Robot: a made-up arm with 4 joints.
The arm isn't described. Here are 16 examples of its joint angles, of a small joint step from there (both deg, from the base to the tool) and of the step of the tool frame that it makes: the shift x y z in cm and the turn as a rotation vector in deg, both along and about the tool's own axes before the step.
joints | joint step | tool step
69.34 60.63 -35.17 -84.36 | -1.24 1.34 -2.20 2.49 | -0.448 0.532 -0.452 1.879 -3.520 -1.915
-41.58 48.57 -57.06 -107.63 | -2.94 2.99 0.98 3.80 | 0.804 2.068 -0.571 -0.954 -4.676 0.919
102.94 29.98 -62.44 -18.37 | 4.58 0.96 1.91 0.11 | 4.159 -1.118 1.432 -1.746 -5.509 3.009
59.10 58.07 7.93 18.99 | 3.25 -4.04 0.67 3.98 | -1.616 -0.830 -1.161 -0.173 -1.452 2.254
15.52 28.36 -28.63 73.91 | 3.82 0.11 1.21 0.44 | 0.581 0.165 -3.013 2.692 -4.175 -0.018
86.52 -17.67 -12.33 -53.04 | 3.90 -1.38 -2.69 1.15 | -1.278 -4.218 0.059 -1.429 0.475 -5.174
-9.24 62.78 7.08 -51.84 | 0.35 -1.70 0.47 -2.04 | 0.156 0.128 -0.894 0.934 3.000 1.847
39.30 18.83 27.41 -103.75 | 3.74 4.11 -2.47 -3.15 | -3.015 -1.896 -0.366 -1.060 2.272 -3.024
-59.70 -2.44 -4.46 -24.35 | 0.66 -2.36 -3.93 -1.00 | -1.466 -1.052 -1.528 0.707 4.823 -2.652
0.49 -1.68 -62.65 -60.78 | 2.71 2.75 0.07 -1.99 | 1.313 -0.802 2.750 -0.367 -2.552 1.961
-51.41 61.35 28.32 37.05 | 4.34 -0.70 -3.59 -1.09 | -1.479 -2.095 -0.444 0.497 1.566 2.036
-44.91 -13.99 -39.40 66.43 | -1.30 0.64 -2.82 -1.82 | -0.555 -0.518 1.200 -1.342 3.652 0.554
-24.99 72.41 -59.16 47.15 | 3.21 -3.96 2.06 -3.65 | 1.257 -0.013 -2.400 2.426 0.359 6.642
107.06 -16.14 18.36 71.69 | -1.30 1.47 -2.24 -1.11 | 0.312 0.531 0.622 -1.490 1.258 -0.888
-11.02 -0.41 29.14 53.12 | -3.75 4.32 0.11 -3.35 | 2.305 2.512 0.758 1.217 -0.045 -2.451
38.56 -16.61 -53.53 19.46 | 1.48 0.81 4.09 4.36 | 2.039 0.498 0.034 0.564 -7.539 -0.718
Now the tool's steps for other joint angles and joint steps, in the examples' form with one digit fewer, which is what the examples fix.
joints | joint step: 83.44 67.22 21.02 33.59 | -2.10 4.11 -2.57 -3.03
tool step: 1.61 -0.22 0.39 -2.40 0.98 -1.96
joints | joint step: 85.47 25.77 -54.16 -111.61 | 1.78 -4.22 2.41 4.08
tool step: -1.13 -1.50 1.00 -2.60 -0.33 -5.38
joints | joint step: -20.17 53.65 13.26 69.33 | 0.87 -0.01 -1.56 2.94
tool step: -0.39 -0.70 -0.02 -1.73 -2.15 -1.12
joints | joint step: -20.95 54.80 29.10 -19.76 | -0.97 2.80 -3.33 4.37
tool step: -0.42 -0.91 1.04 -2.36 -3.87 -6.29
